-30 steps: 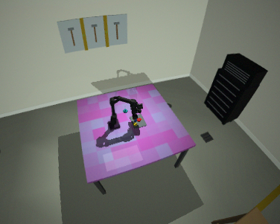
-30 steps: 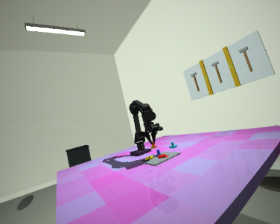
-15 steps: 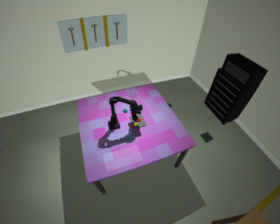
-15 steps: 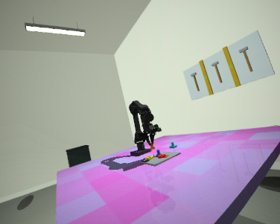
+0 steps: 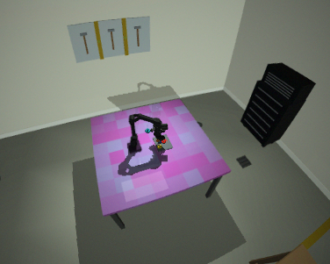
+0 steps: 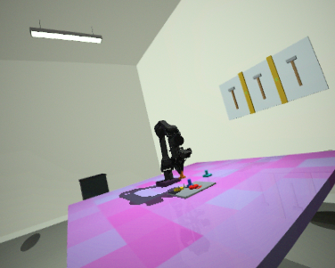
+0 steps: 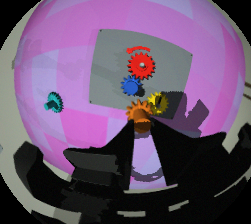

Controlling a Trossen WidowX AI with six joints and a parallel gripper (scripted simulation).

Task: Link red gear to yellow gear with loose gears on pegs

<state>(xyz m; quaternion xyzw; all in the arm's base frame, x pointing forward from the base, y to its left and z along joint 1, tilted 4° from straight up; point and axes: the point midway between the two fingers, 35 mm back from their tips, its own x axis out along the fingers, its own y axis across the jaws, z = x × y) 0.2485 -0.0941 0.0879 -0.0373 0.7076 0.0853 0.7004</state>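
Now: gripper tip 6 cm above the blue gear, 3 cm short of it and 2 cm to the right of it. Round my gripper tip: orange gear: 1 cm below; red gear: 7 cm below, 7 cm ahead; yellow gear: 7 cm below, 4 cm to the right.
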